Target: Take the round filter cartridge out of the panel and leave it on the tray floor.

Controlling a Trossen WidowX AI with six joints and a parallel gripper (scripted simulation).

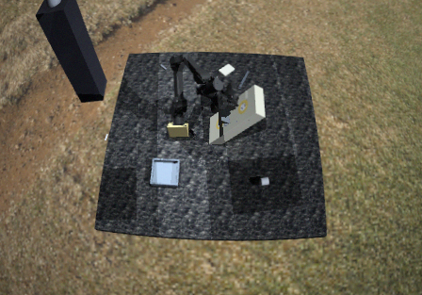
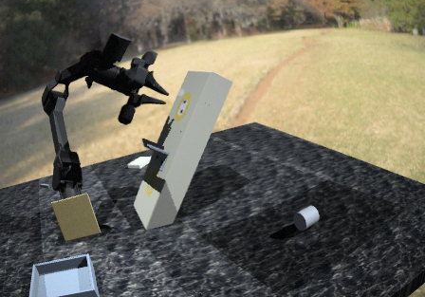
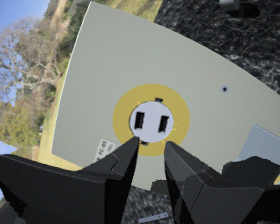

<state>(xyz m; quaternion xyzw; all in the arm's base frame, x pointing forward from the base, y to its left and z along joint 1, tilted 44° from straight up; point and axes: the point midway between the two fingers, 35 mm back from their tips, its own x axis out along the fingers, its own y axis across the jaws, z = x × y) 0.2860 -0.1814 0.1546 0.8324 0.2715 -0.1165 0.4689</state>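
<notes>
Right now the round filter cartridge is 50 mm ahead of my gripper tip and 40 mm below it. The rest, counted from my gripper tip: cream service panel 110 mm below; then light-blue tray 400 mm behind, 250 mm to the right, 270 mm below; then flat white block 10 mm behind, 470 mm to the left, 280 mm below.
</notes>
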